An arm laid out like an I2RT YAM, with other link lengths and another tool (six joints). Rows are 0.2 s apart.
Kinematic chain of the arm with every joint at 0, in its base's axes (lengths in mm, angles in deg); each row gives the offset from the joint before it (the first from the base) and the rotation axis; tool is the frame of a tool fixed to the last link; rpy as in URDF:
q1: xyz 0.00 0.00 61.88 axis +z
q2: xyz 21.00 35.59 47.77 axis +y
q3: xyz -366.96 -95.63 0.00 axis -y
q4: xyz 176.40 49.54 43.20 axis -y
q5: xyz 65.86 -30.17 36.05 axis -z
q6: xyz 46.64 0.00 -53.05 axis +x
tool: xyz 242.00 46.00 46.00 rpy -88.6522 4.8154 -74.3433
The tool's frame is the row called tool.
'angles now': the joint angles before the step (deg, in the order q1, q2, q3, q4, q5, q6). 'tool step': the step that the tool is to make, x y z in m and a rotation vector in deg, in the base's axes. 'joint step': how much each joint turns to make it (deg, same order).
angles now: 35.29, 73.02, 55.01, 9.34, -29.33, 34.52
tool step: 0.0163, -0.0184, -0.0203, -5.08, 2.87, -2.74
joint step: -4.70, 0.28, 5.50, -12.16, -1.34, -3.52
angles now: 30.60, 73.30, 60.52, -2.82, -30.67, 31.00
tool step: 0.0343, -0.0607, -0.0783, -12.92, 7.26, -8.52
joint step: -10.13, 1.56, 4.74, -20.10, 2.06, -9.66
